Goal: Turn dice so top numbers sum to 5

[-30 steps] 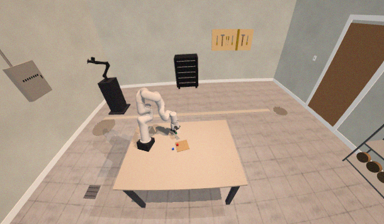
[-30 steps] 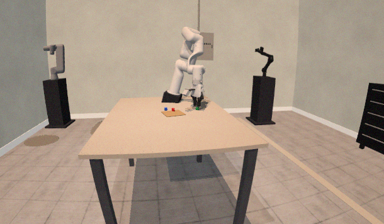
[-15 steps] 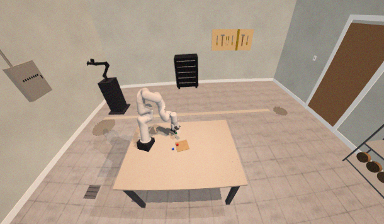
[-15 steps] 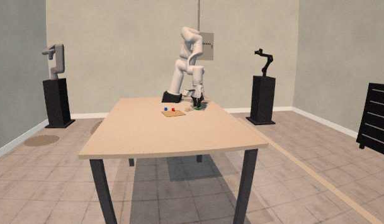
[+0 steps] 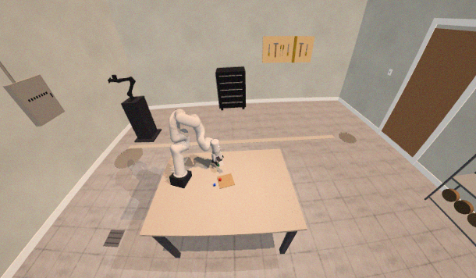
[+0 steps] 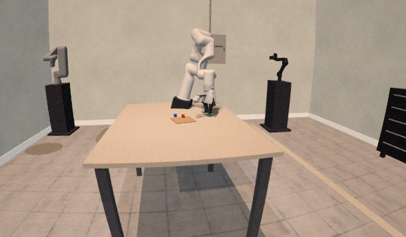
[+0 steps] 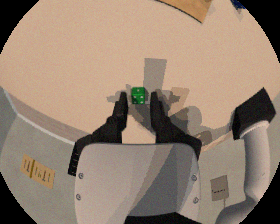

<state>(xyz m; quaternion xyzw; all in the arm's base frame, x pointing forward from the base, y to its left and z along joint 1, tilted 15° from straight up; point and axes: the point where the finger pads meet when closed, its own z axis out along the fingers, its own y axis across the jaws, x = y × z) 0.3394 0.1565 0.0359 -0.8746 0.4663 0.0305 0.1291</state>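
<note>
My gripper is now 1 cm to the right of the green die and 4 cm above it. From my hand the other things lie so: red die (3 cm ahead, 18 cm to the right, 3 cm below); blue die (1 cm behind, 24 cm to the right, 4 cm below); brown mat (9 cm ahead, 19 cm to the right, 4 cm below).
</note>
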